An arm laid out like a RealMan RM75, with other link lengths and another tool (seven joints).
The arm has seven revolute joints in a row. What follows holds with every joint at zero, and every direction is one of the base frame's. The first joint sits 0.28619 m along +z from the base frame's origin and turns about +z. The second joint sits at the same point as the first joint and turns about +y. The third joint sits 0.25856 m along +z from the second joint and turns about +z. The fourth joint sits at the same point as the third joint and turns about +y. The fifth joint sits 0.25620 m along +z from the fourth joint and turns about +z. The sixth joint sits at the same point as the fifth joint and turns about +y. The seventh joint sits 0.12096 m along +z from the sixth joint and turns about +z. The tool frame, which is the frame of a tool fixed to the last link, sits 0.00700 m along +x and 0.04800 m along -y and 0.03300 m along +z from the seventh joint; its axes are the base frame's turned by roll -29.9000, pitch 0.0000 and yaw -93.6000 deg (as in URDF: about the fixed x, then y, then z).
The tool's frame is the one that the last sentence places.
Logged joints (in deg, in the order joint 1, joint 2, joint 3, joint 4, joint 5, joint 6, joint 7), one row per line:
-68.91, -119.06, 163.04, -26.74, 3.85, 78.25, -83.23
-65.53, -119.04, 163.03, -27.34, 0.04, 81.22, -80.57
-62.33, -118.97, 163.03, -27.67, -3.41, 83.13, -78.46
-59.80, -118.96, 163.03, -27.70, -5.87, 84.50, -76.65
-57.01, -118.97, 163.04, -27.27, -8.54, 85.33, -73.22
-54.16, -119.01, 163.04, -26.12, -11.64, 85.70, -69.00
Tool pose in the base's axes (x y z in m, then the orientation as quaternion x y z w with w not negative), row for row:
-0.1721, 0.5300, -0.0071, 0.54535, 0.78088, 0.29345, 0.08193
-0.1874, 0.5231, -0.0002, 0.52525, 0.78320, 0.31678, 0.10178
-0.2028, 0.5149, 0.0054, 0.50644, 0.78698, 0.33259, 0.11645
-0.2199, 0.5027, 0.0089, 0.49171, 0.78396, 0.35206, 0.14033
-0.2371, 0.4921, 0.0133, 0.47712, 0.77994, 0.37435, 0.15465
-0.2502, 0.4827, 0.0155, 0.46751, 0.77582, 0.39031, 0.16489
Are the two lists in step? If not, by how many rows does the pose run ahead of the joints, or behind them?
The pose runs 2 rows behind the joints: the pose in row i belongs to the joints in row i - 2.
